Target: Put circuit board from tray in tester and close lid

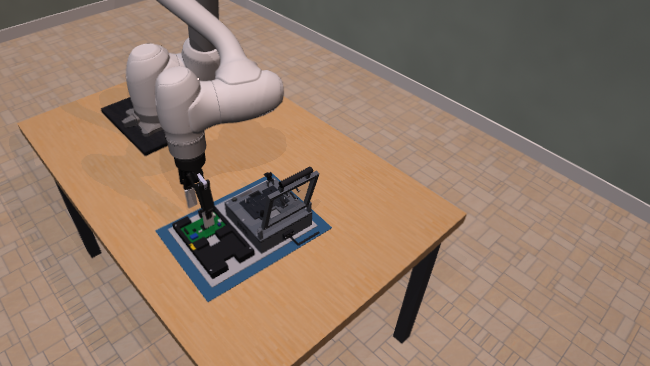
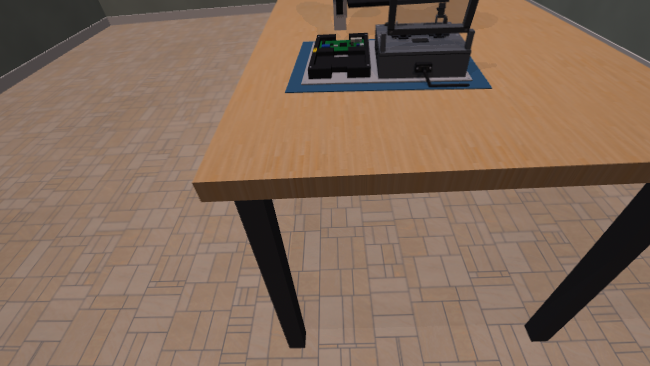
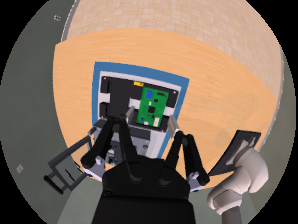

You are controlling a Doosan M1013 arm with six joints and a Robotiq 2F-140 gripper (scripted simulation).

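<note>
My hand is 70 mm above the green circuit board. The rest, counted from my hand: latch hook 230 mm to the left, 10 mm below; lid 180 mm ahead, 170 mm to the left, 90 mm above.
</note>
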